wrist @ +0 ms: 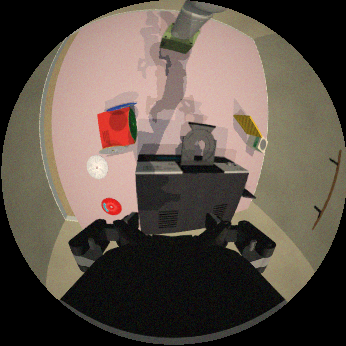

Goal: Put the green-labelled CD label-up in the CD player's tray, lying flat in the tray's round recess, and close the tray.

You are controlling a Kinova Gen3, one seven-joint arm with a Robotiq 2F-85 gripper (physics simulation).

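Pixels of known places: gripper, between the fingertips: [171, 220]; arm's base, origin of its link: [181, 32].
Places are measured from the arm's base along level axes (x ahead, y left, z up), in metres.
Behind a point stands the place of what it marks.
Observation:
The CD player [187, 200] {y 0.085, x 0.683, z 0.073 m} is a dark box at the centre, its vented side facing the camera. Its grey tray [189, 156] {y 0.091, x 0.545, z 0.003 m} is out on the far side; I see no disc in the round recess. A green disc [133, 124] {y -0.115, x 0.451, z -0.079 m} stands on edge against the right side of a red box [111, 131] {y -0.192, x 0.476, z -0.044 m}; its label cannot be read. My gripper [171, 220] {y -0.034, x 0.550, z 0.295 m} is open and empty, its fingers low in the view, in line with the near side of the player. How high it hangs above it is hard to tell.
A blue disc [121, 107] {y -0.156, x 0.391, z -0.015 m} and a pale disc [114, 150] {y -0.190, x 0.557, z -0.089 m} lean at the red box. A white disc [97, 167] {y -0.283, x 0.642, z -0.124 m} and a red disc [111, 206] {y -0.241, x 0.863, z -0.124 m} lie left of the player. A yellow box [247, 125] {y 0.409, x 0.368, z -0.060 m} is at the right. The arm's green base [177, 42] {y -0.004, x 0.061, z -0.027 m} is at the far edge.

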